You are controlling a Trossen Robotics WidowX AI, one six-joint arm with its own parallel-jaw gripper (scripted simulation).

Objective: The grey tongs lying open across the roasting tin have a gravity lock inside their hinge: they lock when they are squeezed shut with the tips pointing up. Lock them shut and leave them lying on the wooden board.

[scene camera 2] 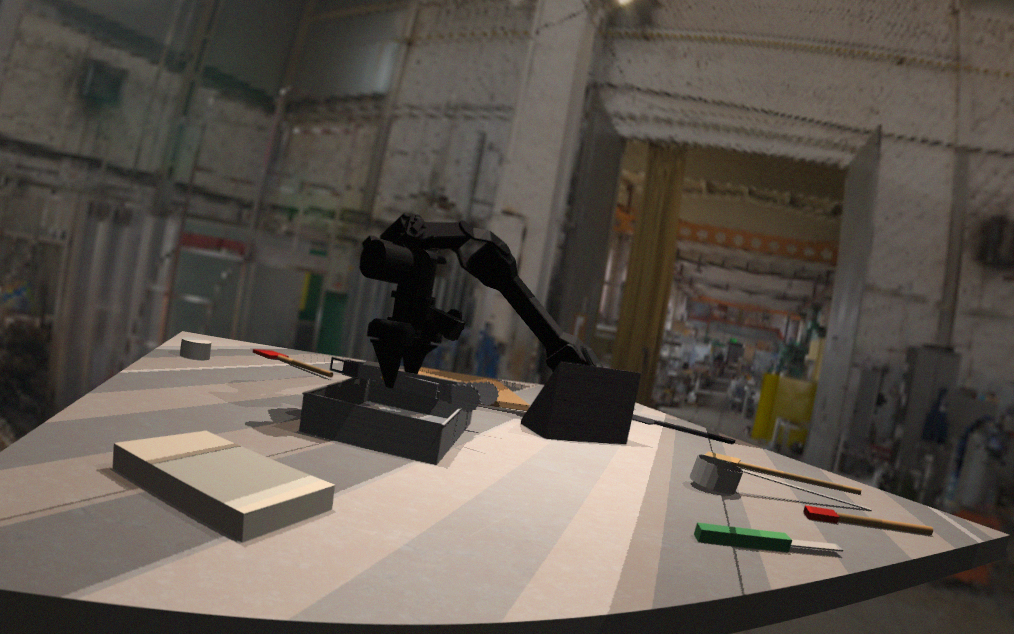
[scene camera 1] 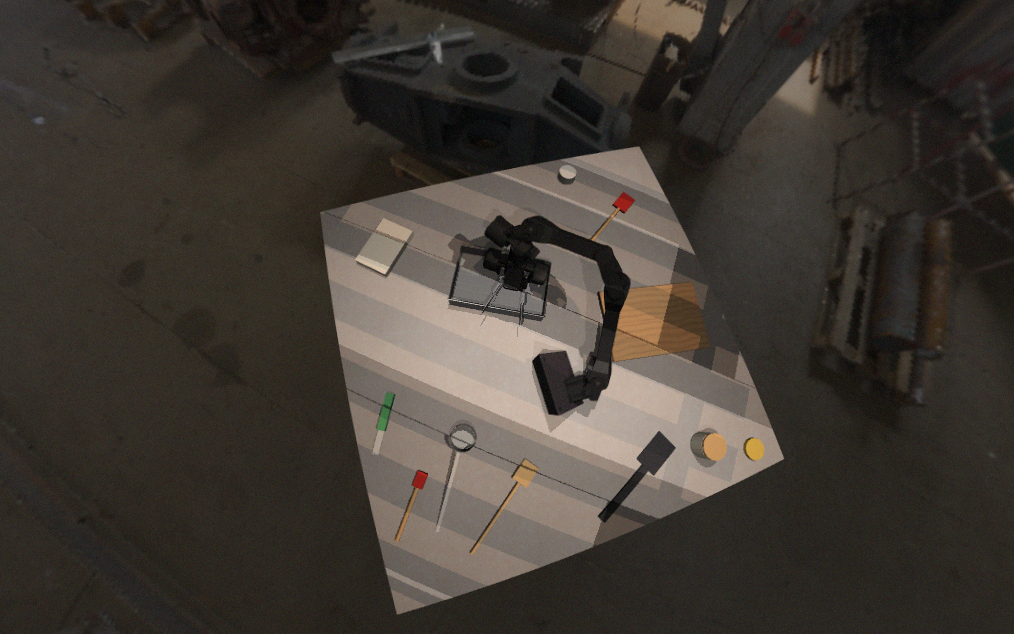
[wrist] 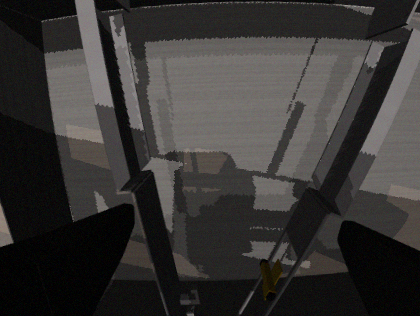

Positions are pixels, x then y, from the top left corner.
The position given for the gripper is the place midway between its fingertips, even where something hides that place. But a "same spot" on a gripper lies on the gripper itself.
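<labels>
The gripper is visible in scene camera 2 (400, 386), in the wrist view and in scene camera 1. On the gripper, (wrist: 75, 262) and (scene camera 1: 528, 278) are the same spot. On a wooden board, (scene camera 2: 507, 399) and (scene camera 1: 618, 346) are likewise one and the same spot.
</labels>
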